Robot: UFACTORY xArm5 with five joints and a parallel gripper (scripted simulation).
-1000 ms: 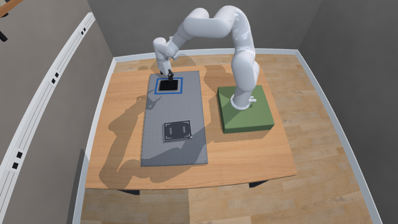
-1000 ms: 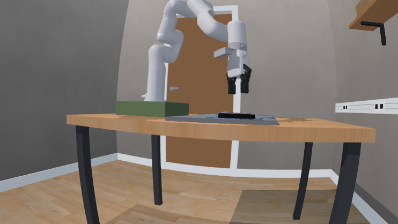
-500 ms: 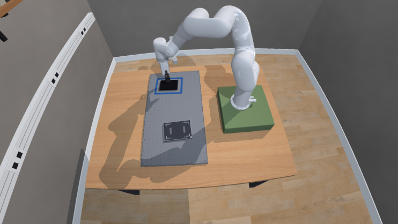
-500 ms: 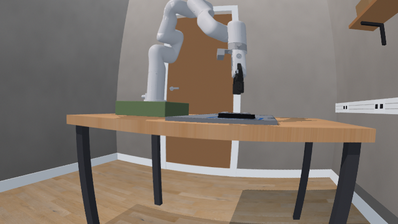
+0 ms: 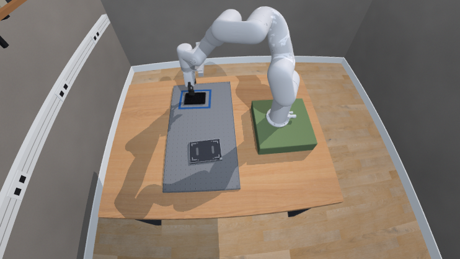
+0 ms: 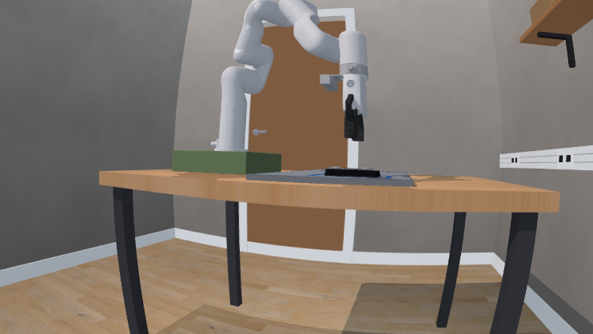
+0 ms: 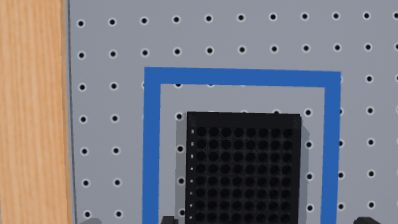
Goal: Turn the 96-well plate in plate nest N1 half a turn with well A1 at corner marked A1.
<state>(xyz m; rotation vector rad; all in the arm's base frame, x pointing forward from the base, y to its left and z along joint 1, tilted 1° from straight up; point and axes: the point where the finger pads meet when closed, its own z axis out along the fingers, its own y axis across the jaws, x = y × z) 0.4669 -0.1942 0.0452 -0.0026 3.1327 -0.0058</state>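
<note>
Now: hand 9 cm above the black 96-well plate. Round my hand: plate nest N1: 8 cm behind, 36 cm to the left, 9 cm below.
</note>
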